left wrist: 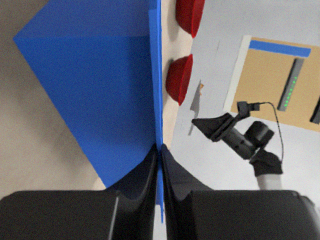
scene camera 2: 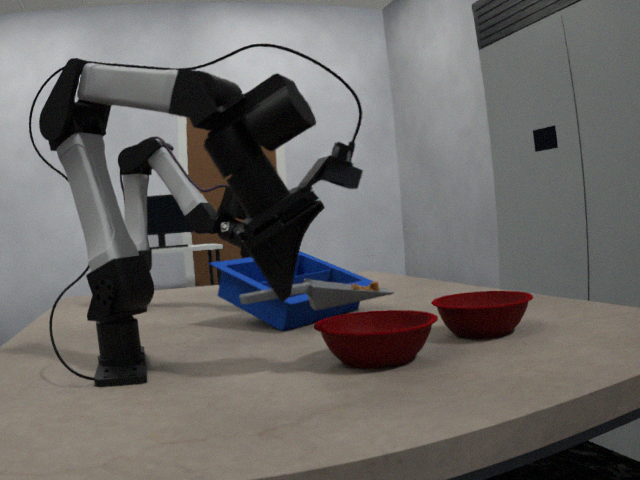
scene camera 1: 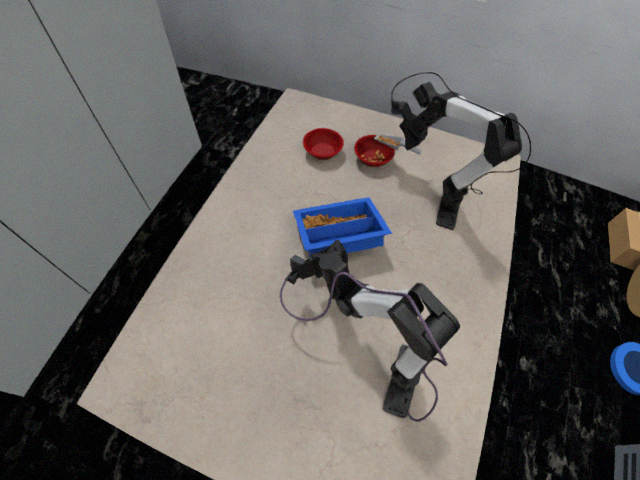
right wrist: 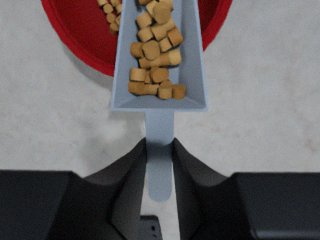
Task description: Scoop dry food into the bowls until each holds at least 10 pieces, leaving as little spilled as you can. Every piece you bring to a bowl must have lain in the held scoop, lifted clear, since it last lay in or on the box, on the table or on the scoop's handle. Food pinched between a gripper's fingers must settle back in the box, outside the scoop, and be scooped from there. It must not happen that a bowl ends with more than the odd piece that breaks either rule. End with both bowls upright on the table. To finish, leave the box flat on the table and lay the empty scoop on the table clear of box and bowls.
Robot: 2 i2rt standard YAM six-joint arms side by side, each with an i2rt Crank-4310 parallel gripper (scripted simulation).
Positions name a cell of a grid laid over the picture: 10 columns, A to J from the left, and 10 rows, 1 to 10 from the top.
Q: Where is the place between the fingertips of my right gripper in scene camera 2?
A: E7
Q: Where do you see a grey scoop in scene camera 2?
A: F7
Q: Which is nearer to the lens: the blue box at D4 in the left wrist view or the red bowl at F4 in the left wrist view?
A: The blue box.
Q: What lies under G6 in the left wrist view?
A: My right gripper.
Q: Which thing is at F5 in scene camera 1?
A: A blue box.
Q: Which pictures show the blue box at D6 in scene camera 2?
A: The left wrist view, scene camera 2 and scene camera 1 only.
